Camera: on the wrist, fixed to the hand. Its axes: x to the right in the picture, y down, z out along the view.
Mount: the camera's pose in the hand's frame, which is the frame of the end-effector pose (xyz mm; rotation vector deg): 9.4 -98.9 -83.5 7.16 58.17 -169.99
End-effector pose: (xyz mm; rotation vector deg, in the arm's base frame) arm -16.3 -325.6 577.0 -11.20 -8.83 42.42
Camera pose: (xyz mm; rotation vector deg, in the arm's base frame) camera 72.5 -400.7 519.4 -1.33 32.82 -132.46
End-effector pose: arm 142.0 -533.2 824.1 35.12 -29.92 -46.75
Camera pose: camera 150.8 -568.7 699.6 -59.82 -80.83 105.39
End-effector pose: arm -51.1 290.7 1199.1 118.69 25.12 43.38
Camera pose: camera -101.8 402.8 1157.9 -39.43 150.34 -23.39
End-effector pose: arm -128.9 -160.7 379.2 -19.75 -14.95 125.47
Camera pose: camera -32.5 -89.3 329.7 -20.18 5.49 -54.39
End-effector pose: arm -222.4 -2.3 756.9 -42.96 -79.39 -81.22
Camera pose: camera -300.2 -97.9 716.3 -110.62 23.35 80.07
